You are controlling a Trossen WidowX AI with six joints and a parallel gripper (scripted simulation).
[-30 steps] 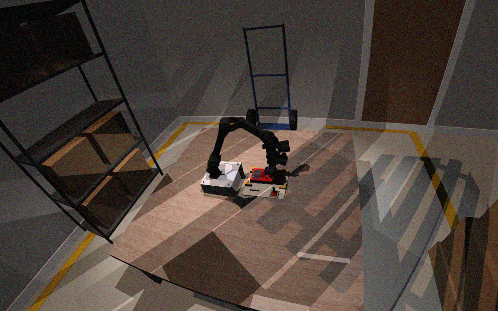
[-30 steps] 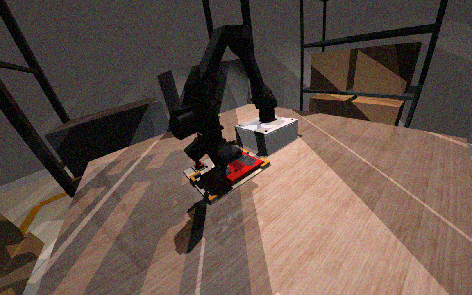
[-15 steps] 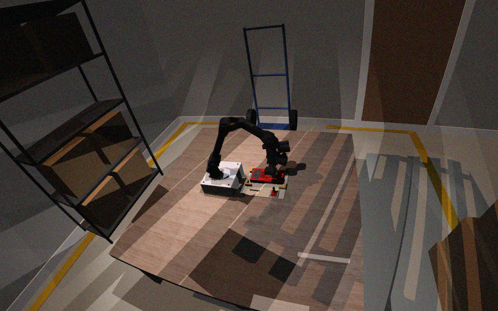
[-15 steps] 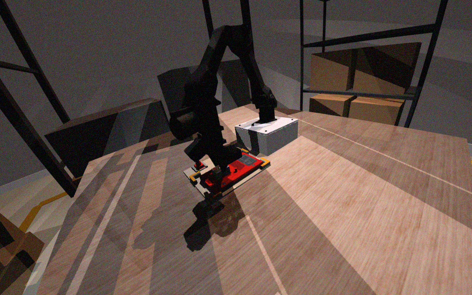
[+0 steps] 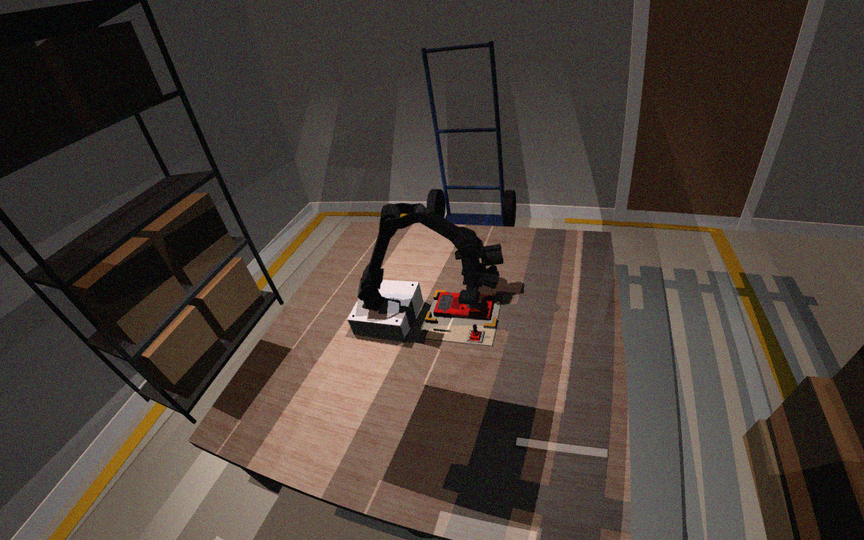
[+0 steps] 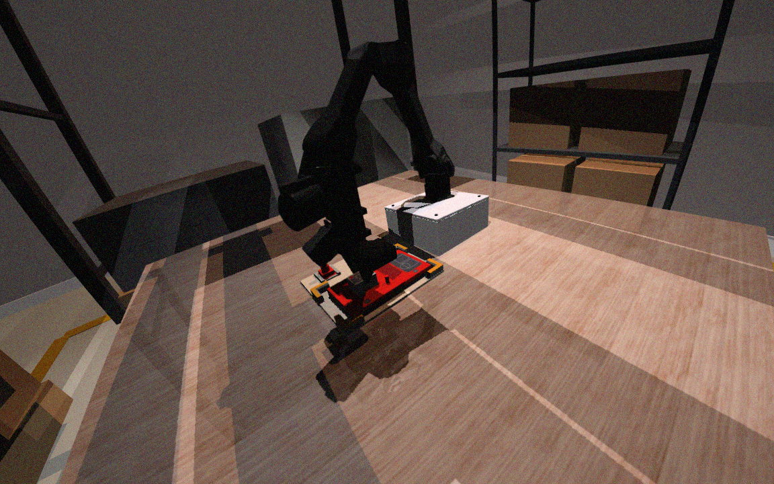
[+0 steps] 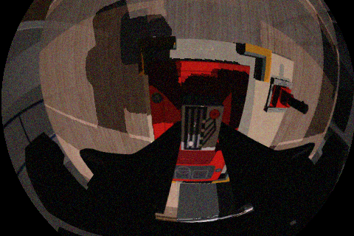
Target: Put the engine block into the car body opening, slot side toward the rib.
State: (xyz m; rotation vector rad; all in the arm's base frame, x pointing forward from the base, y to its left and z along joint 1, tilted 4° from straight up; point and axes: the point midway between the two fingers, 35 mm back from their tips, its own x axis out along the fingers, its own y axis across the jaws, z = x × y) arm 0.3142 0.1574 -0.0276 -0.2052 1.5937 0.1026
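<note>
The grey engine block lies 1 cm below my gripper tip. Round my gripper tip: dark post: 5 cm ahead, 12 cm to the right, 1 cm below.
</note>
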